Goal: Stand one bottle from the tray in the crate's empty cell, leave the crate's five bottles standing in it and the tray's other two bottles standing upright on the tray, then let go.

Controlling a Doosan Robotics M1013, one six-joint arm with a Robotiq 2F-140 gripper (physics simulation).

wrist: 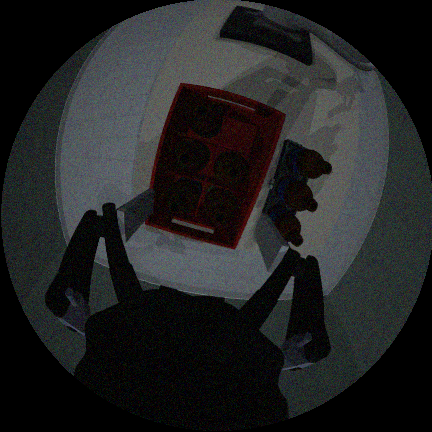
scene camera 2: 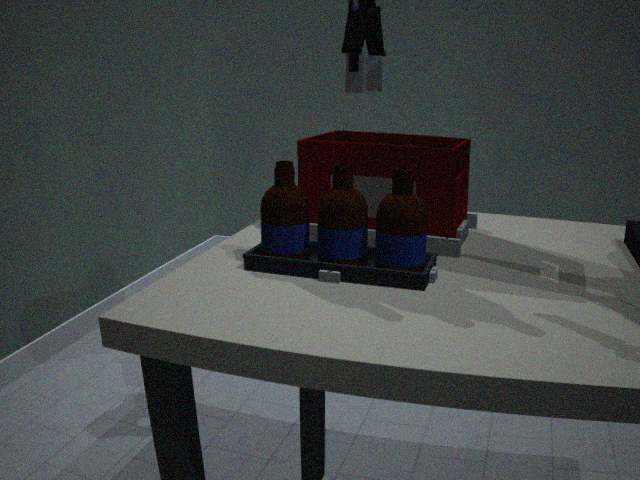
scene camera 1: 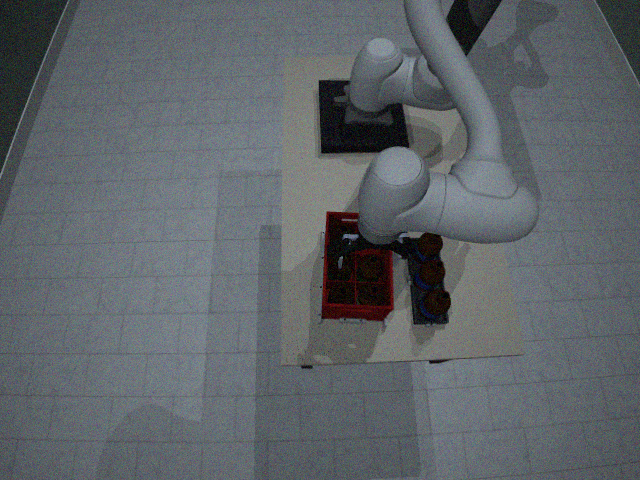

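Seen in the pictures: gripper, between the fingertips: (wrist: 205, 211) (scene camera 2: 364, 91) (scene camera 1: 366, 262); arm's base, origin of its link: (scene camera 1: 367, 106).
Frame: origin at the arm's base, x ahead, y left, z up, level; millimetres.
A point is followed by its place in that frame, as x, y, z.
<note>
The red crate (scene camera 1: 356, 313) @(793, -78, 55) (scene camera 2: 439, 191) @(546, 23, 66) (wrist: 227, 239) @(790, -5, 118) stands on the table. In the wrist view its five dark bottles (wrist: 205, 120) @(576, -104, 99) (wrist: 192, 155) @(646, -108, 114) (wrist: 231, 166) @(648, -39, 124) (wrist: 185, 196) @(732, -108, 88) (wrist: 221, 206) @(728, -34, 107) stand in cells; the empty cell (wrist: 239, 135) @(571, -23, -31) is at the upper right. Three brown bottles with blue labels (scene camera 2: 284, 206) @(746, 191, 61) (scene camera 2: 342, 206) @(660, 184, 66) (scene camera 2: 401, 211) @(574, 188, 67) stand upright in a row on the dark tray (scene camera 1: 417, 310) (scene camera 2: 289, 264) @(733, 205, -21) (wrist: 289, 145) @(546, 123, -34) beside the crate. My gripper (scene camera 2: 363, 74) (wrist: 205, 211) @(698, -65, 220) is wide open and empty, high above the crate. The arm partly hides it in scene camera 1.
The arm's black base plate (scene camera 1: 361, 139) @(157, -31, 2) (wrist: 270, 35) @(132, -19, 1) lies at the far end of the table (scene camera 1: 465, 341) @(862, 260, -39) (scene camera 2: 206, 310) @(782, 367, -39). Small grey blocks (scene camera 2: 329, 275) @(669, 213, -28) sit against the tray and crate edges. The arm's forearm hangs over the far part of the crate and tray.
</note>
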